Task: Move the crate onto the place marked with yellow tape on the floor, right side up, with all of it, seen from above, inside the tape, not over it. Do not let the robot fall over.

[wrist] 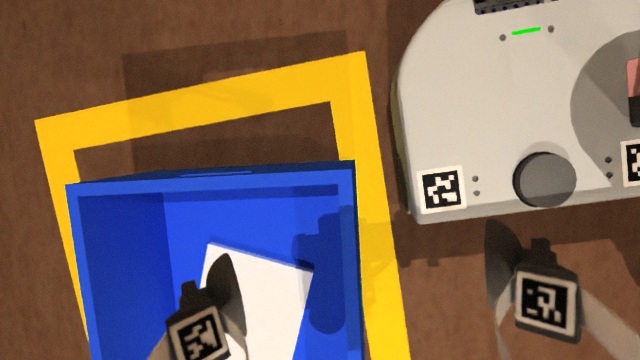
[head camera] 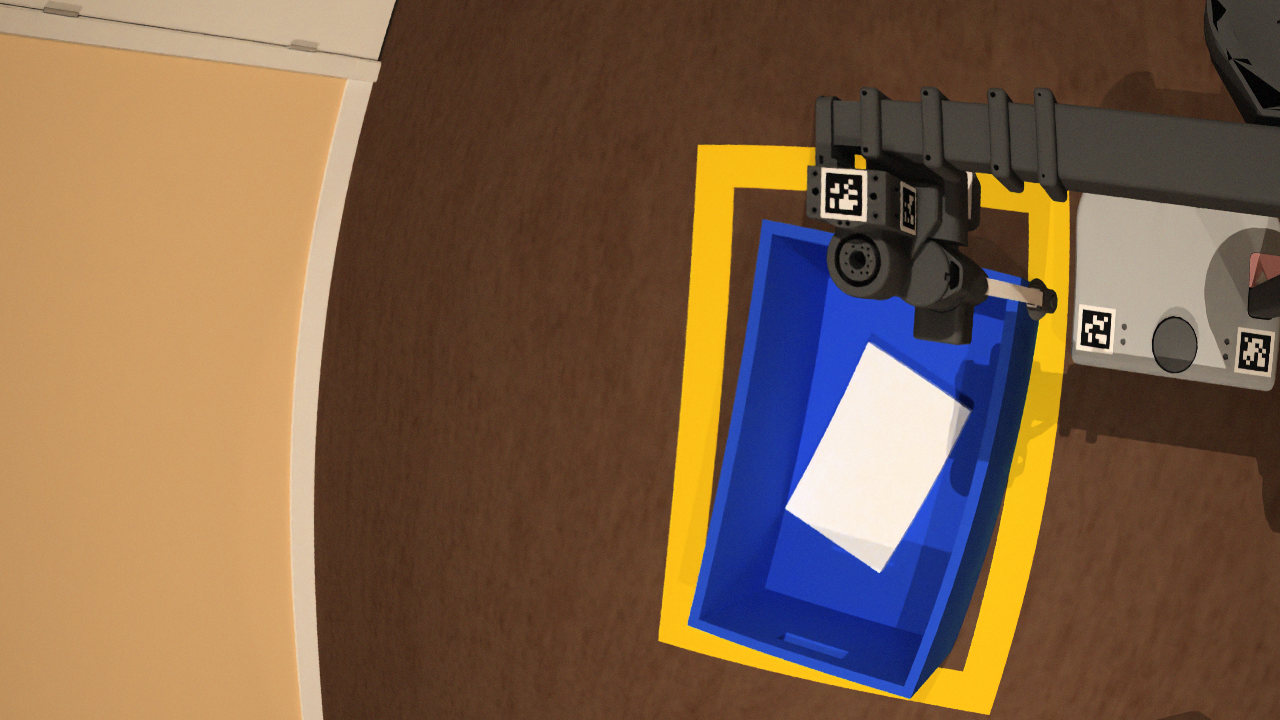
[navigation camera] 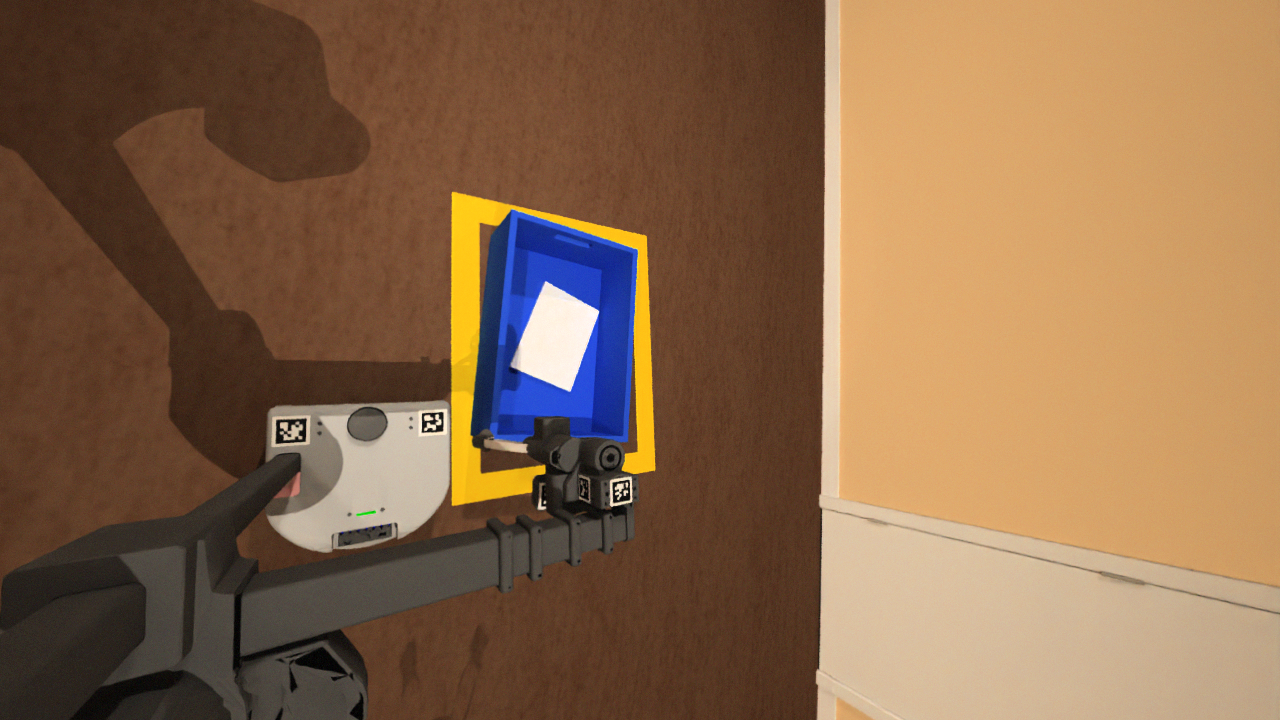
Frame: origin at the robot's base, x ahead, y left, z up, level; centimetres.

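Seen in the pictures: gripper, fingertip midpoint: (wrist: 358, 265) (navigation camera: 517, 437); robot's base at its link origin: (wrist: 495, 167) (head camera: 1171, 341) (navigation camera: 367, 422).
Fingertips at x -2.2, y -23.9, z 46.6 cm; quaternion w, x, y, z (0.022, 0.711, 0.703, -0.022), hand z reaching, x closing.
Note:
Offsets run from my fingertips to a thing's top centre.
The blue crate {dx +24.9, dy -23.5, dz -24.6 cm} (head camera: 760, 429) (navigation camera: 617, 340) (wrist: 122, 250) stands right side up, slightly turned, within the yellow tape (head camera: 702, 402) (navigation camera: 464, 313) (wrist: 225, 87). Floor shows between its near end and the tape in the wrist view. In the head view its far end overlaps the tape at the bottom; its height hides whether its base touches that strip. A white block {dx +26.3, dy -26.9, dz -43.2 cm} (head camera: 872, 456) (navigation camera: 554, 335) (wrist: 272, 300) lies inside the crate. My gripper (head camera: 984, 308) (navigation camera: 523, 438) (wrist: 358, 265) is open and empty above the crate's near corner, its fingers apart and clear of the rim; the wrist partly hides it from above.
My base (head camera: 1154, 268) (navigation camera: 393, 474) (wrist: 490, 100) stands close beside the tape's near corner. The arm (head camera: 1154, 143) (navigation camera: 384, 586) reaches over the tape's near end. An orange wall (head camera: 161, 358) (navigation camera: 1056, 268) and a white panel (head camera: 179, 26) (navigation camera: 1029, 626) stand beyond the crate.

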